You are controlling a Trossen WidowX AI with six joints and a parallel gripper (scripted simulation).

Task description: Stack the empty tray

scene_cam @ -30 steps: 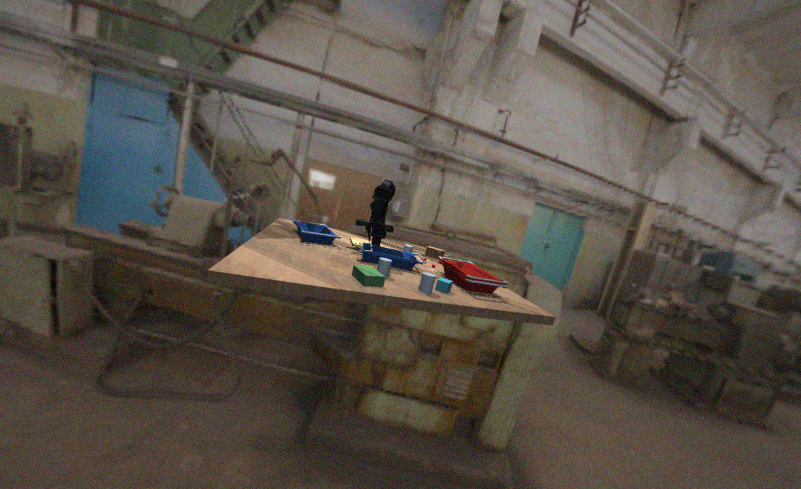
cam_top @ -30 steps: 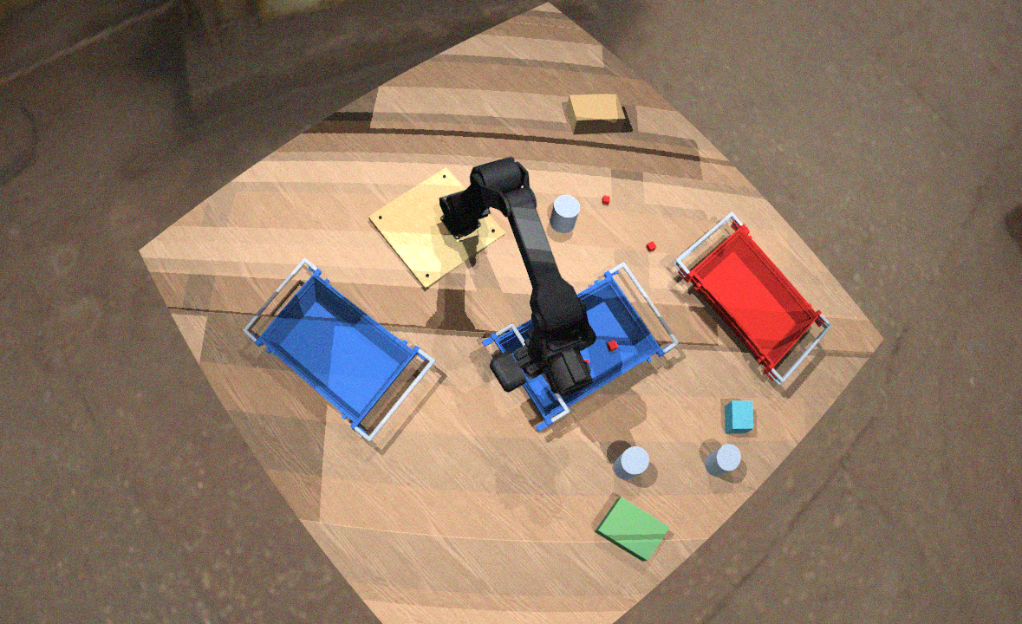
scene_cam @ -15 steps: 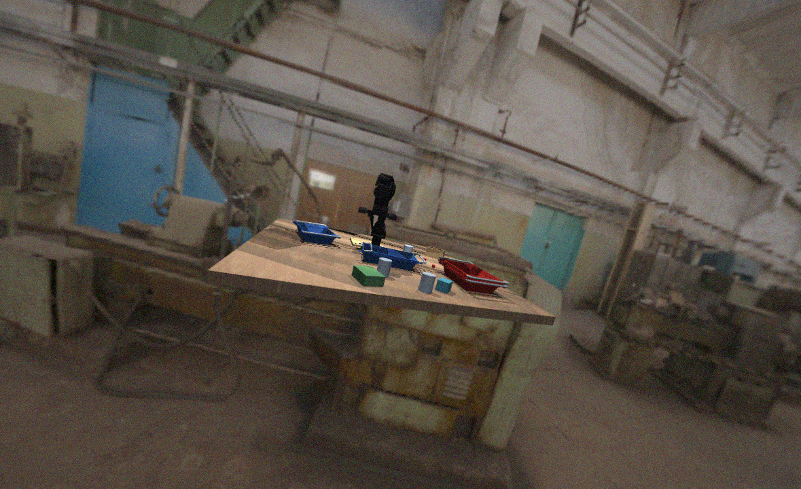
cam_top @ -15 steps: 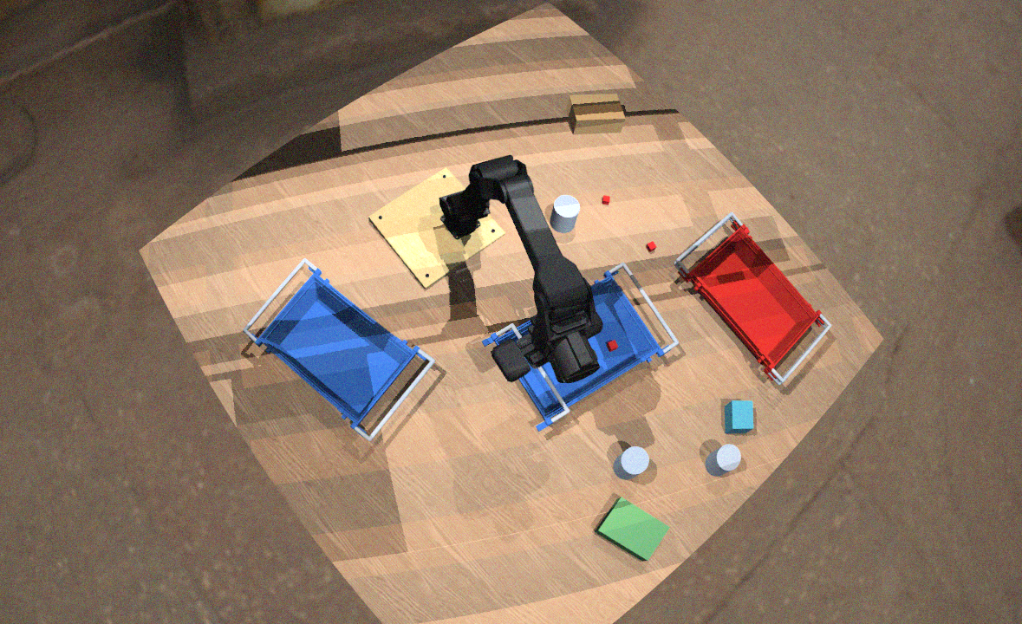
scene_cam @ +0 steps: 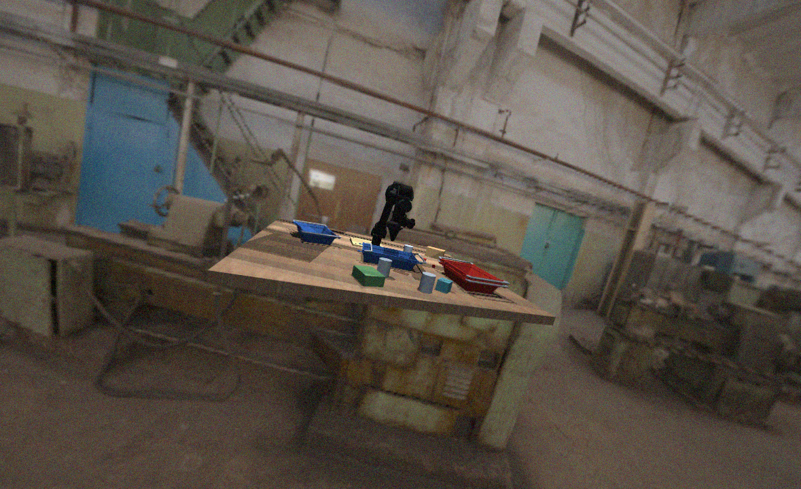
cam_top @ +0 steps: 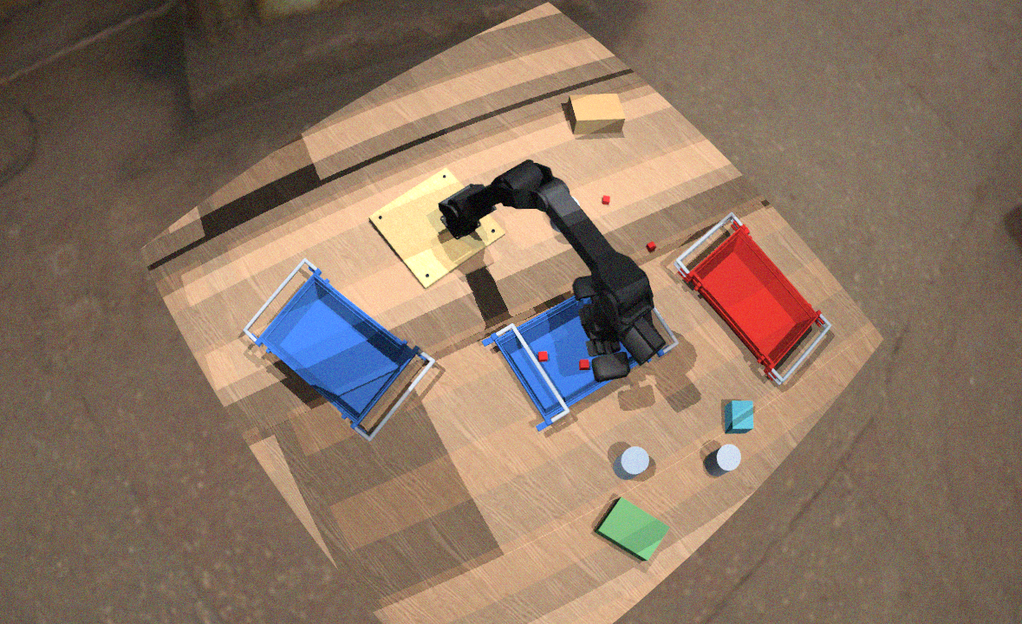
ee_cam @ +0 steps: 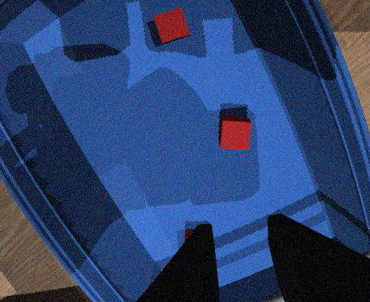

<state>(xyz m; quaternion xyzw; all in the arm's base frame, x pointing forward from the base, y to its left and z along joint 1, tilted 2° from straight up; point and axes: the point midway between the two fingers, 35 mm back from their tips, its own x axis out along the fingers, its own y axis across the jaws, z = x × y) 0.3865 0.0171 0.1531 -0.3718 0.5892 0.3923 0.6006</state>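
Right now my gripper tip is 39 cm to the left of the blue tray, 29 cm past it and 7 cm above it. The rest, counted from my gripper tip: cyan cube 30 cm ahead, 19 cm to the left, 10 cm below; then green block 34 cm ahead, 13 cm to the right, 10 cm below; then tan box 46 cm behind, 41 cm to the left, 9 cm below.
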